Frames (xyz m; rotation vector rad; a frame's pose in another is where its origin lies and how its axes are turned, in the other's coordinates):
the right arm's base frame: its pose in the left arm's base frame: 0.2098 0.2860 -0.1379 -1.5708 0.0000 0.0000
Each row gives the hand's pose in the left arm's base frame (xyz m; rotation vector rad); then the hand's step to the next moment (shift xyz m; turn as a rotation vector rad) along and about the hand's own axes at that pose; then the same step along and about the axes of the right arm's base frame.
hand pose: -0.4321 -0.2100 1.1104 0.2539 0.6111 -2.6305
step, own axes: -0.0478 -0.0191 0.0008 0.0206 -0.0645 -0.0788
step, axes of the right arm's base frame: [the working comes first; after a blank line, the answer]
step, axes of the left arm's base frame: 0.0341 0.0325 0.0207 -0.0407 0.0809 -0.0510

0.0341 -0.0207 0.0325 -0.0407 0.0510 0.0809
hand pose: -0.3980 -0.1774 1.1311 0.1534 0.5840 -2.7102
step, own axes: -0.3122 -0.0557 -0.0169 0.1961 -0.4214 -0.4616
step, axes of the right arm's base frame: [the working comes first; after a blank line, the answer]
step, axes of the left arm's base frame: 0.2696 0.1561 0.0617 -0.3248 0.4861 -0.2955

0.2696 -0.0617 0.1561 -0.3248 0.2955 0.4861
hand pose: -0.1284 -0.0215 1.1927 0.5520 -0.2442 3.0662
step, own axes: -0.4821 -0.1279 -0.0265 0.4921 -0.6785 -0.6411
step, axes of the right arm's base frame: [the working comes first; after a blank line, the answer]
step, axes of the left arm's base frame: 0.4484 0.1359 -0.1730 -0.6530 0.7647 -0.3200

0.4484 0.1730 0.1359 -0.6530 0.3200 0.7647
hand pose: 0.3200 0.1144 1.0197 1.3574 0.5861 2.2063
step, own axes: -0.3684 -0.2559 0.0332 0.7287 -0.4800 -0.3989
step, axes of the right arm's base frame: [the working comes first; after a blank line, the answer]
step, axes of the left arm's base frame: 0.2193 -0.0148 -0.3924 -0.5619 0.7753 0.0616

0.2193 0.3924 -0.0148 -0.5619 -0.0616 0.7753
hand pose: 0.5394 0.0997 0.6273 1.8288 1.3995 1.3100
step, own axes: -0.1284 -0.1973 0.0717 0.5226 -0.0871 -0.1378
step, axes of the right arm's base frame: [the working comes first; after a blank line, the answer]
step, axes of the left arm's base frame: -0.0272 -0.0359 -0.2419 -0.1544 0.4889 0.1920

-0.0272 0.2419 -0.0359 -0.1544 -0.1920 0.4889
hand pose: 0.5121 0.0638 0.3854 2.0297 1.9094 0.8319
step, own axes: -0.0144 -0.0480 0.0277 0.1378 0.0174 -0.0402
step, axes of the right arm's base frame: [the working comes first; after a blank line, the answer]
step, axes of the left arm's base frame: -0.0249 -0.0023 -0.0515 -0.0090 0.1232 0.0752

-0.0249 0.0515 -0.0023 -0.0090 -0.0752 0.1232
